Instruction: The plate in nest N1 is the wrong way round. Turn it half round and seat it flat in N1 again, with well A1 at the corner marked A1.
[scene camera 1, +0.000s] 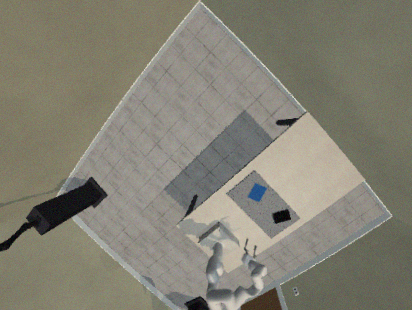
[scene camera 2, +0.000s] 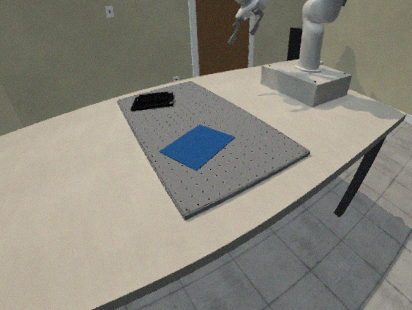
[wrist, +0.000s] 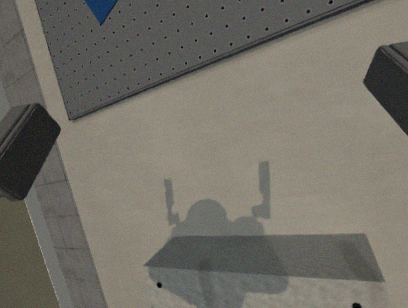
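Note:
A low black block (scene camera 1: 281, 216) (scene camera 2: 153, 101) lies on the grey perforated board (scene camera 1: 260, 212) (scene camera 2: 260, 150) (wrist: 165, 55), near one end. It looks like a dark plate seated in a dark nest, but the two cannot be told apart clearly. Well A1, the corner mark and the N1 label are too small to read. The block does not show in the wrist view. My gripper (scene camera 1: 251, 244) (scene camera 2: 243, 37) (wrist: 212, 117) is open and empty, high above the table, off the board and on the robot's side of it. In the wrist view its two dark fingers stand wide apart.
A flat blue square (scene camera 1: 257, 192) (scene camera 2: 197, 146) (wrist: 101, 9) lies on the board beside the black block, with a stretch of board between them. The arm's grey base block (scene camera 2: 292, 86) (wrist: 325, 292) stands on the pale table (scene camera 1: 320, 155) (scene camera 2: 85, 200) (wrist: 125, 165).

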